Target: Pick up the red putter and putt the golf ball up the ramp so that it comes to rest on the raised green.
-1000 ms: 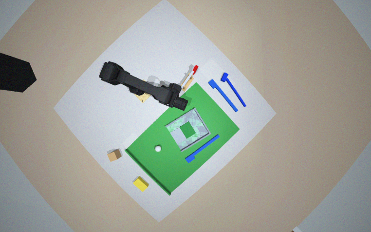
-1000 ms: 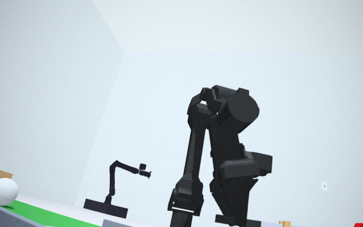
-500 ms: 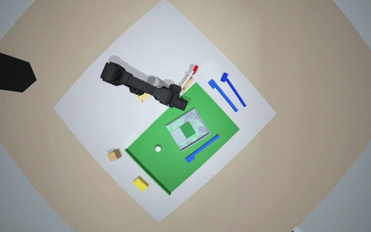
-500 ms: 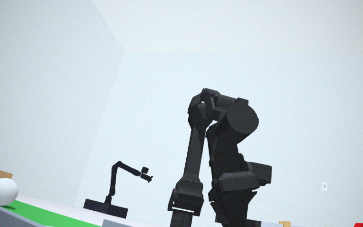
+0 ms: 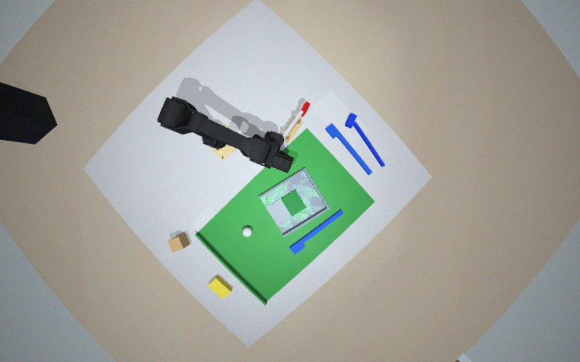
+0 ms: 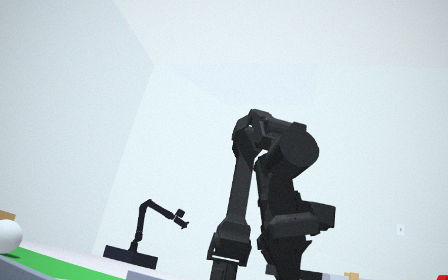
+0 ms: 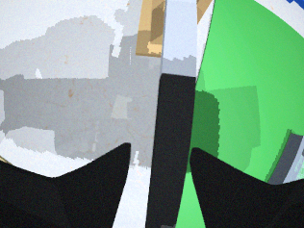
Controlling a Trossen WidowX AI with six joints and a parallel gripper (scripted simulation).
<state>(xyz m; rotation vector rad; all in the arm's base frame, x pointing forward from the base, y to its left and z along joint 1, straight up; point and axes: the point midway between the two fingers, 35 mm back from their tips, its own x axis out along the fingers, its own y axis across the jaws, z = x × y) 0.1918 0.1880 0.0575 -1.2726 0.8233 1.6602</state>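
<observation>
Now: the red putter 10 cm to the left of my gripper tip, 5 cm behind it and 3 cm above it. From my gripper tip the other things lie so: white golf ball: 30 cm to the right, 24 cm ahead, 1 cm below; wooden rack: 12 cm to the left, 5 cm behind; tan block: 62 cm to the right, 12 cm ahead.
</observation>
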